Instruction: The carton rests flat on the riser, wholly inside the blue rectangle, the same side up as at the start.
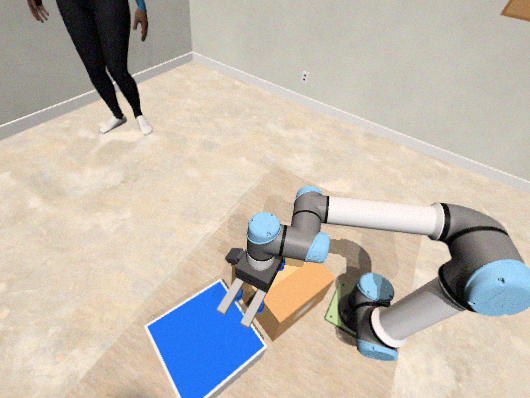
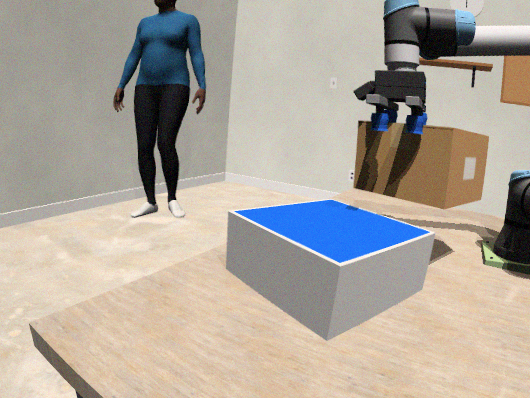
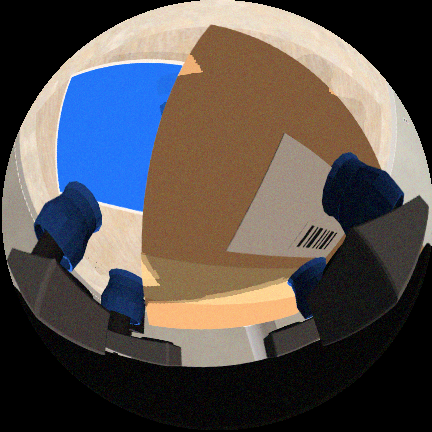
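The brown carton (image 1: 299, 292) (image 2: 421, 174) (image 3: 225, 160) has a grey barcode label (image 3: 282, 209) on its top face. It hangs level under my suction gripper (image 1: 258, 276) (image 2: 398, 118) (image 3: 213, 257), off the floor and beside the riser. Two cups sit on the carton's top near its edge. The other two cups stick out past that edge towards the riser. The grey riser (image 1: 244, 365) (image 2: 279, 264) stands to the left, and nothing lies on its blue rectangle (image 1: 200, 339) (image 2: 334, 229) (image 3: 104, 132). The carton is not over the rectangle.
A person (image 1: 113, 59) (image 2: 165, 99) in a blue top stands at the far left by the wall. The arm's base (image 1: 374, 316) sits on a green plate (image 1: 334, 306) right of the carton. Walls close off the back.
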